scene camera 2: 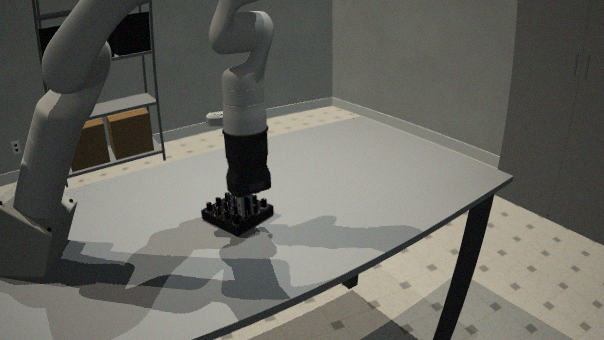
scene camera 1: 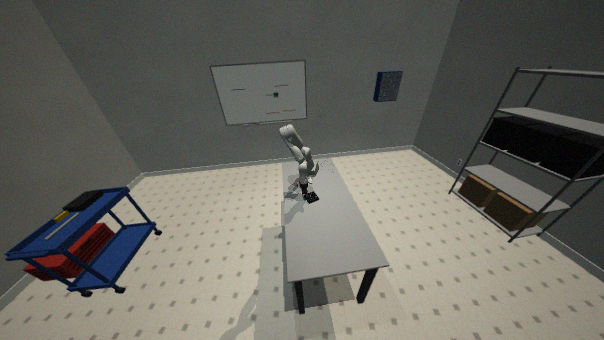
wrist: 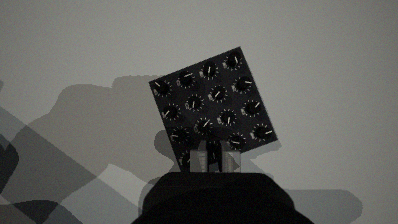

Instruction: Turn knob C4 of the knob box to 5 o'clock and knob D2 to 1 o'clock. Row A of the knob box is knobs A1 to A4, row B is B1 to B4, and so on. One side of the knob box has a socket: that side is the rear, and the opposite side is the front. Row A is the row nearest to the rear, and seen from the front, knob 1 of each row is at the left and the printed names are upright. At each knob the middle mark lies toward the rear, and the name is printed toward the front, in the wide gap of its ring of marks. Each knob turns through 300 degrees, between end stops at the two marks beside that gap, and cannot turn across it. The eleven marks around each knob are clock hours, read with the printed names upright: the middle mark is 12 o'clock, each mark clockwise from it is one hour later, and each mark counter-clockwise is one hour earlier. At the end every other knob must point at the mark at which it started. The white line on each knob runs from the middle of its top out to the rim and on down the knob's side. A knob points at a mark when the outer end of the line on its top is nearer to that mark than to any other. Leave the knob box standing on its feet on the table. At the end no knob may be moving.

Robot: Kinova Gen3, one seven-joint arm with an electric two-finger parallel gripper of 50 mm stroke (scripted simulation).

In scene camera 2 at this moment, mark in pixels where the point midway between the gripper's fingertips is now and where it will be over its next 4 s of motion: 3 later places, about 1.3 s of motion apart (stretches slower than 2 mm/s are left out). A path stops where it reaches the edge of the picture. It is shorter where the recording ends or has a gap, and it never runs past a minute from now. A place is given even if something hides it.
My gripper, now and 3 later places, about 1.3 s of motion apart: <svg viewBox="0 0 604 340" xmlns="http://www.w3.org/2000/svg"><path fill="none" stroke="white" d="M246 213L244 196L220 188L215 189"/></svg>
